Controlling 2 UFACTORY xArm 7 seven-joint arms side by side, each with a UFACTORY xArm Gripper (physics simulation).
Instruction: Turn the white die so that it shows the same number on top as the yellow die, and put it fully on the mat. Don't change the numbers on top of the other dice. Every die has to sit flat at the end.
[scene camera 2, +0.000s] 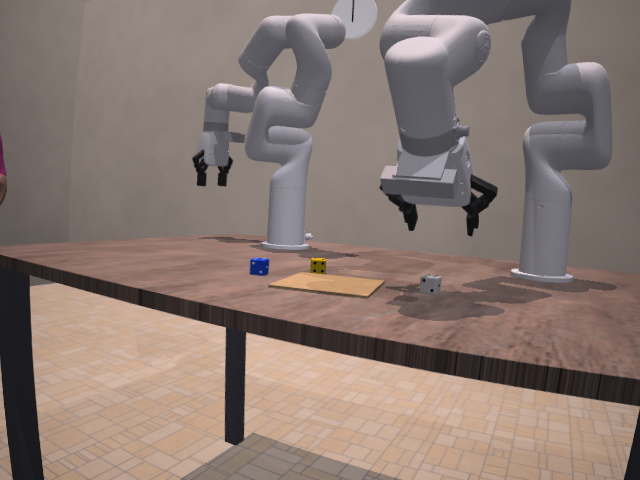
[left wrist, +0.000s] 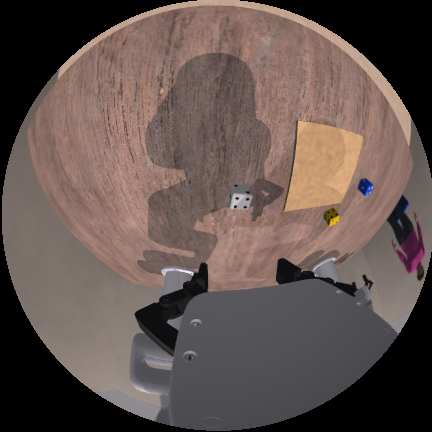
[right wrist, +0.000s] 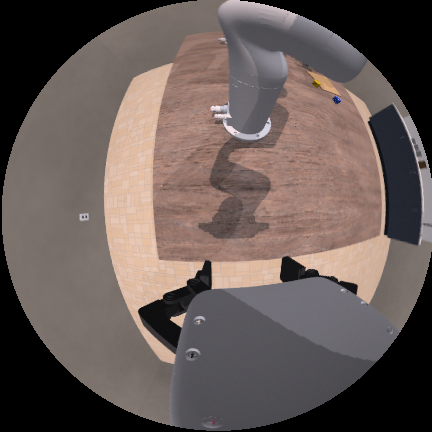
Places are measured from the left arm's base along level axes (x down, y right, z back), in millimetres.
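Pixels of known places: left gripper, fingertip midpoint: (scene camera 2: 442, 227) (left wrist: 243, 272); right gripper, fingertip midpoint: (scene camera 2: 211, 185) (left wrist: 357, 278) (right wrist: 247, 270); left arm's base at its link origin: (scene camera 2: 541, 277) (left wrist: 179, 272); right arm's base at its link origin: (scene camera 2: 284, 247) (left wrist: 323, 262) (right wrist: 246, 121).
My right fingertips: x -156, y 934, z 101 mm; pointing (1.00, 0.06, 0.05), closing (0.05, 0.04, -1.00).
Ahead of a thing's pixels: the offset from my right fingertips to its top centre.
The white die {dx +131, dy -775, dz -424 mm} (scene camera 2: 430, 284) (left wrist: 241, 197) sits flat on the table, right of the mat {dx +152, dy -636, dz -469 mm} (scene camera 2: 336, 285) (left wrist: 322, 165) (right wrist: 327, 85) in the scene view, with four pips on top. The yellow die {dx +131, dy -569, dz -380 mm} (scene camera 2: 318, 266) (left wrist: 331, 217) (right wrist: 316, 83) sits just behind the mat; its top number is too small to read surely. The blue die {dx +131, dy -505, dz -465 mm} (scene camera 2: 259, 266) (left wrist: 365, 186) (right wrist: 337, 100) sits left of the mat. My left gripper (scene camera 2: 441, 229) (left wrist: 243, 272) is open and empty, high above the table near the white die. My right gripper (scene camera 2: 211, 181) (right wrist: 247, 270) is open and empty, far from the dice.
The right arm's base (scene camera 2: 286, 217) stands behind the yellow die. The left arm's base (scene camera 2: 545, 242) stands behind and right of the white die. The table's front edge (scene camera 2: 330, 332) runs in front of the mat. The left arm's shadow falls around the white die.
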